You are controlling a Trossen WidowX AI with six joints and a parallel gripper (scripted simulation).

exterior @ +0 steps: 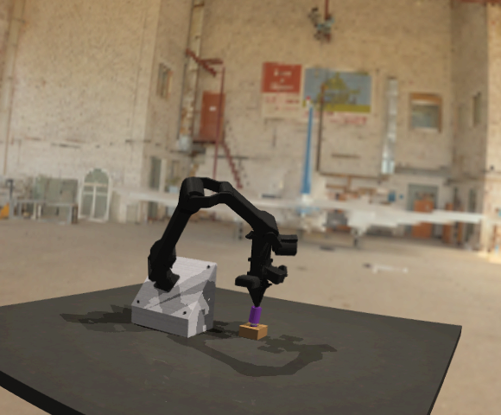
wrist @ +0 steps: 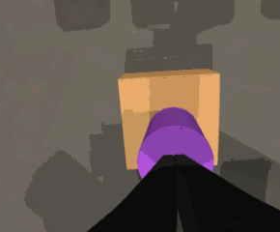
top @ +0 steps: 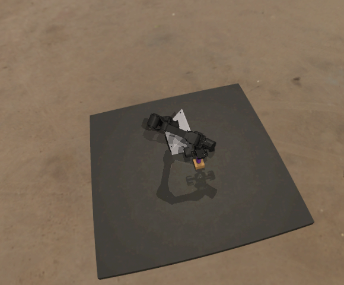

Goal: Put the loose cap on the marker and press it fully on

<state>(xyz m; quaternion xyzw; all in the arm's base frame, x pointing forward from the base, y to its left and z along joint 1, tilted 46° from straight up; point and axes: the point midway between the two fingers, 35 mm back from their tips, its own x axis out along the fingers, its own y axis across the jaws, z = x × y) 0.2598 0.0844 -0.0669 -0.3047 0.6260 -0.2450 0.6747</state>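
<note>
The purple cap lies 30 mm below my gripper tip.
</note>
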